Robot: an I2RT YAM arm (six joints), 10 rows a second.
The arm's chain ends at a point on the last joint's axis. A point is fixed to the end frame.
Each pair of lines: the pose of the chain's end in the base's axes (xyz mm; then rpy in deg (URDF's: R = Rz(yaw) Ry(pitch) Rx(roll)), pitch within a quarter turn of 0, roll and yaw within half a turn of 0), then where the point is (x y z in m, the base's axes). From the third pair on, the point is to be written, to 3 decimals.
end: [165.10, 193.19, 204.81, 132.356, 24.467, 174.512]
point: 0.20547 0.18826 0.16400
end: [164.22, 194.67, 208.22, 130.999, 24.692, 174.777]
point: 0.20489 0.19119 0.16756
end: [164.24, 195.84, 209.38, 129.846, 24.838, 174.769]
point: 0.205 0.193 0.169
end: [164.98, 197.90, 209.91, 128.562, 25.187, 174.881]
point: 0.206 0.197 0.170
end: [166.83, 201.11, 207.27, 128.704, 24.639, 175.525]
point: 0.208 0.200 0.167
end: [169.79, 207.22, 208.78, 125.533, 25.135, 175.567]
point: 0.211 0.209 0.169
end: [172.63, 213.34, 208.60, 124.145, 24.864, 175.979]
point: 0.214 0.217 0.168
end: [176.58, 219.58, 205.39, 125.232, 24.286, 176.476]
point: 0.217 0.223 0.165
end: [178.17, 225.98, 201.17, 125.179, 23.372, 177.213]
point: 0.218 0.230 0.160
